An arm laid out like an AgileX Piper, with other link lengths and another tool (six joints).
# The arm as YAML. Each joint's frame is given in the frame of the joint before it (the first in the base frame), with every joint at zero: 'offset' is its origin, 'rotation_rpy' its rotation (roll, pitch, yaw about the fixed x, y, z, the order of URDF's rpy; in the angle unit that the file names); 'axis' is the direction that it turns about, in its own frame. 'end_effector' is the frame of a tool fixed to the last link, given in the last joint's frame.
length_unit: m
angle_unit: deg
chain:
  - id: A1
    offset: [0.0, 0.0, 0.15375]
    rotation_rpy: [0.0, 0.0, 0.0]
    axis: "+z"
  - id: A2
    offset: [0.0, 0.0, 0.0]
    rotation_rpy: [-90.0, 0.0, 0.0]
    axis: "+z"
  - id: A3
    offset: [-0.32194, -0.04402, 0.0]
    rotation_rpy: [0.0, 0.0, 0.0]
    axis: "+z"
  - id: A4
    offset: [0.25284, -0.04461, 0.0]
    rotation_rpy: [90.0, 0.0, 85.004]
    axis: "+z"
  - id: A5
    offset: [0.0, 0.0, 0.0]
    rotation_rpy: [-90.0, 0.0, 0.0]
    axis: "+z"
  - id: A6
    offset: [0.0, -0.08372, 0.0]
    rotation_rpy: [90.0, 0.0, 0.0]
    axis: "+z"
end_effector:
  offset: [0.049, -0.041, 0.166]
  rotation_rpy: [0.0, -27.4, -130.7]
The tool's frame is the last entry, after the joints.
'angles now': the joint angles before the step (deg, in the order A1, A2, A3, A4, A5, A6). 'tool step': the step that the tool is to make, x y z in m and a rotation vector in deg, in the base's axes. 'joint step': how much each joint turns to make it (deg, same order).
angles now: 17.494, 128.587, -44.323, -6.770, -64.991, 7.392
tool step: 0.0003, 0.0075, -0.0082, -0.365, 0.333, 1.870
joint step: 0.003, 1.414, -0.885, -1.918, -0.114, 0.089
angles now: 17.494, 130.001, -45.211, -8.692, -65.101, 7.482
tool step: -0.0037, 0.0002, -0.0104, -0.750, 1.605, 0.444
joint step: 0.002, 0.656, -0.116, -0.494, 1.225, 0.042
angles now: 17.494, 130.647, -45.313, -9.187, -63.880, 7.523
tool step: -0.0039, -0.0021, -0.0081, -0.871, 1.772, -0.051
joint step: 0.005, 0.083, 0.003, 0.006, 1.890, -0.002
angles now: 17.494, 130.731, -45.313, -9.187, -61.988, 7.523
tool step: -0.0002, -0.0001, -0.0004, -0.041, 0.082, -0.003
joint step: 0.002, 0.009, 0.002, 0.003, 0.081, -0.002
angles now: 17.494, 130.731, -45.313, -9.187, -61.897, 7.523
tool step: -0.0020, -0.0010, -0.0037, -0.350, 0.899, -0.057
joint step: 0.003, -0.003, -0.002, 0.003, 0.967, 0.094
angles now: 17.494, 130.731, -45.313, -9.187, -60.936, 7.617
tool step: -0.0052, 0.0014, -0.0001, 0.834, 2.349, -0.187
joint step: 0.001, -1.421, 0.113, -0.713, 3.013, 2.289
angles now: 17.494, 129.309, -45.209, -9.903, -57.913, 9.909
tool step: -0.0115, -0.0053, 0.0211, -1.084, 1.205, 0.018
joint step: 0.005, -5.608, 2.353, -0.284, 4.771, 0.221
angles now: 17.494, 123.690, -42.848, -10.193, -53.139, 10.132
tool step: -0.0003, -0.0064, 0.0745, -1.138, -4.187, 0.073
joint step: -0.113, -12.155, 1.096, -0.294, 7.668, -1.026
